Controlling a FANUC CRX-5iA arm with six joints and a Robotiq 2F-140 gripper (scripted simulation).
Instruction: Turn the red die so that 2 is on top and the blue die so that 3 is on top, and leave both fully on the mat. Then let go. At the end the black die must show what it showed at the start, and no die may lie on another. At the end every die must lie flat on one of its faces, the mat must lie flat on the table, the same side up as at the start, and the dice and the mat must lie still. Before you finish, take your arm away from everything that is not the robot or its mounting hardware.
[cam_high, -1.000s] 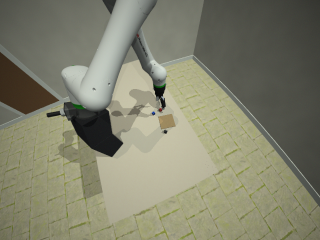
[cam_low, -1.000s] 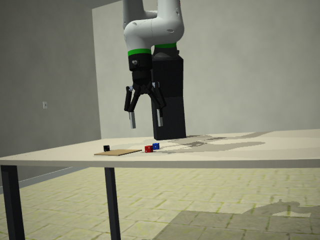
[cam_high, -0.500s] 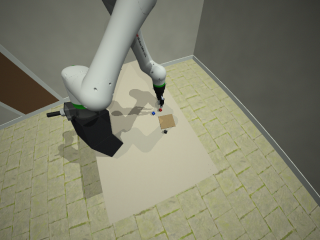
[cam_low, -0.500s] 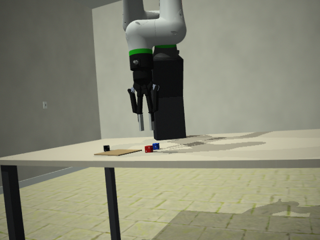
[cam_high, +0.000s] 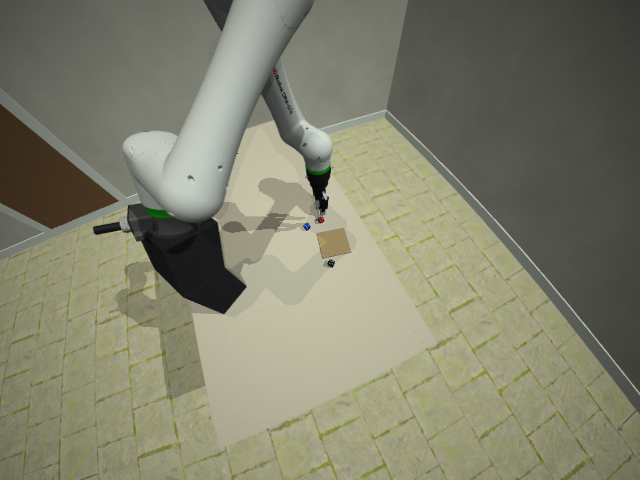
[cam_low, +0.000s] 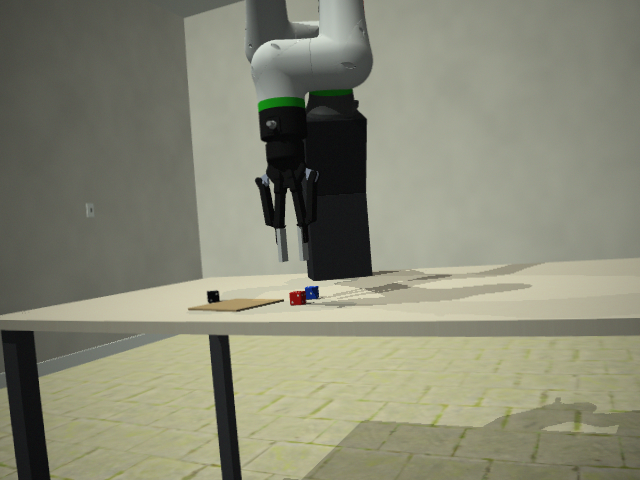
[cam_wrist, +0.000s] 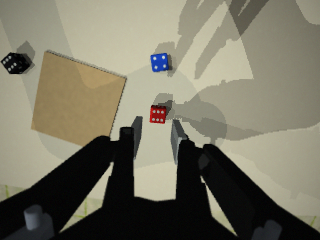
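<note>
My hand is 10 cm above the red die. The rest, counted from my hand: blue die (8 cm behind, 10 cm below); black die (7 cm behind, 23 cm to the right, 10 cm below); brown mat (1 cm behind, 14 cm to the right, 12 cm below).
</note>
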